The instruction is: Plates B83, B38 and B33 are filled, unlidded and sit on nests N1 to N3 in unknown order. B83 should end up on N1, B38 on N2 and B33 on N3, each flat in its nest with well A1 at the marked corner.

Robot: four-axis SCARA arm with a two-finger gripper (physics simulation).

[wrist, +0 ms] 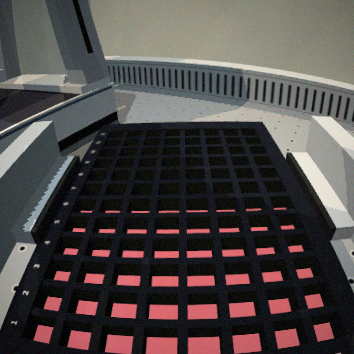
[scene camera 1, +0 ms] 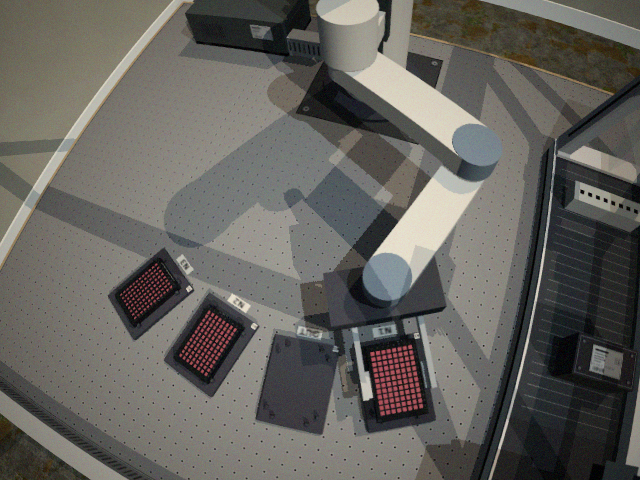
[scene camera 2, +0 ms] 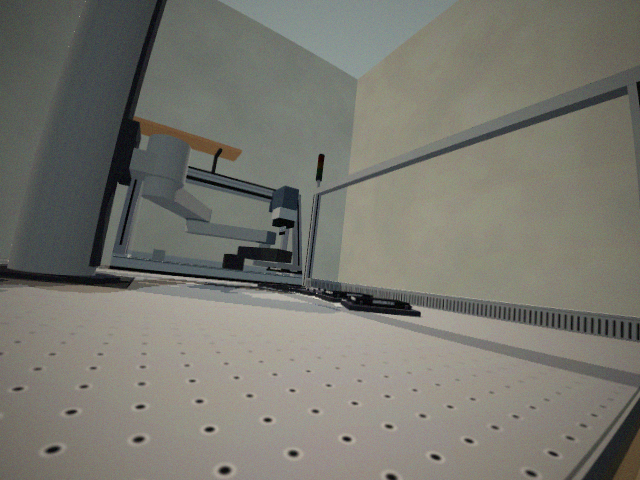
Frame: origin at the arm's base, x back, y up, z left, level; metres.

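Where they show: gripper, fingertip midpoint: (wrist: 181,138) (scene camera 1: 400,394) (scene camera 2: 288,267); arm's base, link origin: (scene camera 2: 52,280).
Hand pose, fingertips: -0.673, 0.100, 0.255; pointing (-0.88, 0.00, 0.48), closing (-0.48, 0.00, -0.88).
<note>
Each offset is from my fingertips to the centre of the thing, as dx, dy, dz. "pt": to the spot under its first point.
My gripper (scene camera 1: 395,379) (wrist: 181,138) is shut on a black plate {+0.021, -0.016, -0.012} (scene camera 1: 398,400) (wrist: 185,260) with pink-filled wells, its fingers on the two long sides. The plate is lined up over nest N1 {pt -0.065, -0.075, -0.023} (scene camera 1: 370,425); whether it rests flat or hangs slightly above cannot be told. Number 1 on the plate is at the near left in the wrist view. A second filled plate {-0.034, -0.068, -0.353} (scene camera 1: 209,343) sits in nest N2 {pt -0.006, -0.075, -0.296} (scene camera 1: 241,341). A third filled plate {+0.007, -0.068, -0.524} (scene camera 1: 147,291) sits in nest N3 {+0.007, -0.076, -0.524} (scene camera 1: 164,308). White marks show at the nests' corners. Plate names are not readable.
An empty dark nest labelled OUT {-0.040, -0.076, -0.169} (scene camera 1: 297,384) lies between N2 and N1, close to the gripper's side. A dark box {pt +0.708, +0.004, -0.624} (scene camera 1: 242,25) stands by the arm's base. A framed barrier (scene camera 1: 522,346) runs along the right side, with a labelled black box {pt +0.145, +0.033, +0.311} (scene camera 1: 602,359) beyond it.
</note>
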